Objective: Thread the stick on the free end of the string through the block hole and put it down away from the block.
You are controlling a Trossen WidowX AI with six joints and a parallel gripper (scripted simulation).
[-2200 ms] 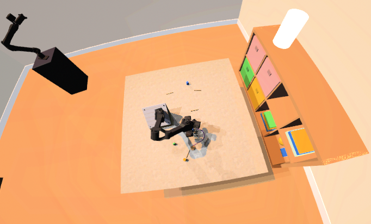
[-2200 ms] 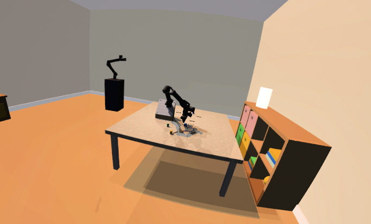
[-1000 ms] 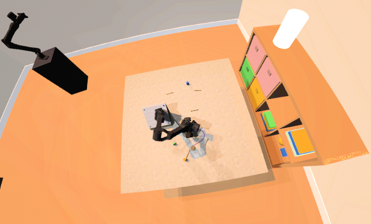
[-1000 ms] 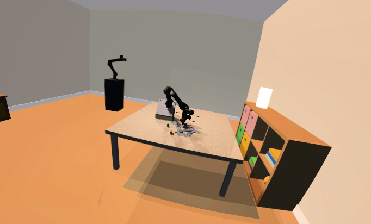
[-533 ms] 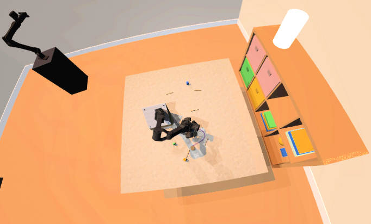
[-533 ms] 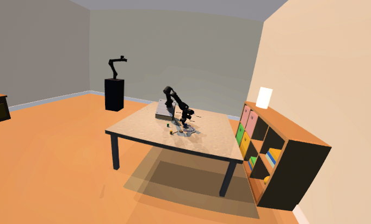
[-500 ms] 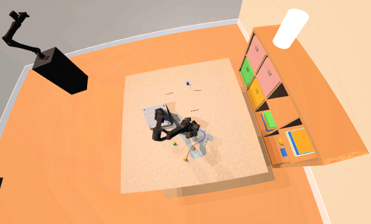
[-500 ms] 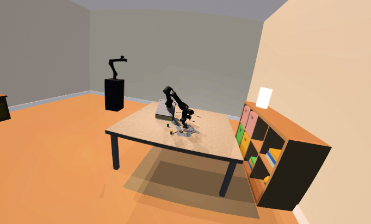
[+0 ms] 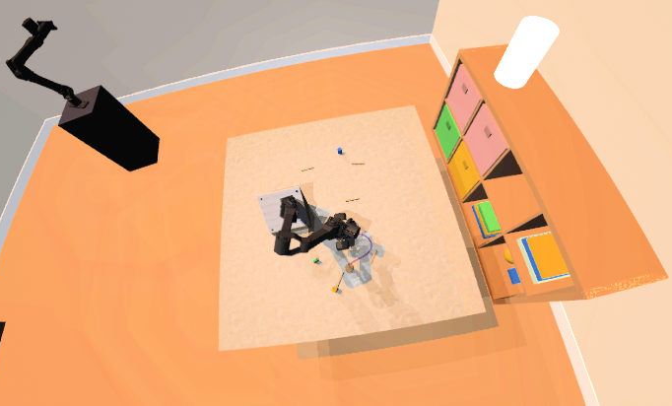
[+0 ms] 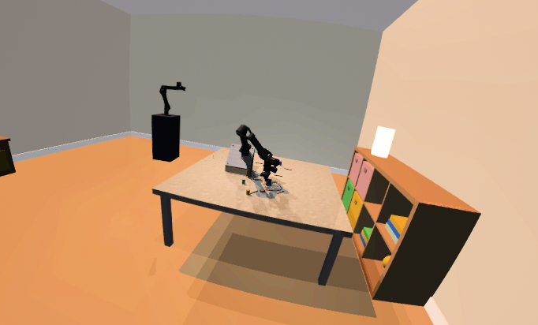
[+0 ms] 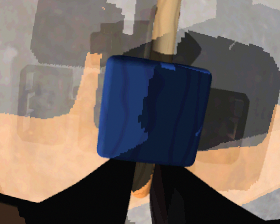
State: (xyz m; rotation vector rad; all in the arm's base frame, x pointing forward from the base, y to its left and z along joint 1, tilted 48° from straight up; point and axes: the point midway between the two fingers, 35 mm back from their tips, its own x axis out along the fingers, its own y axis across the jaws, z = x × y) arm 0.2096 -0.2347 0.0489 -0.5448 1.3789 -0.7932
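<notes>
Now: gripper tip 20 mm short of the blue block and 10 mm below it. Also, from my gripper tip: thin wooden stick: 40 mm ahead, 10 mm to the right, 10 mm above; then green piece: 170 mm behind, 90 mm to the right, 10 mm above; then round wooden button: 170 mm to the right, 20 mm behind.
</notes>
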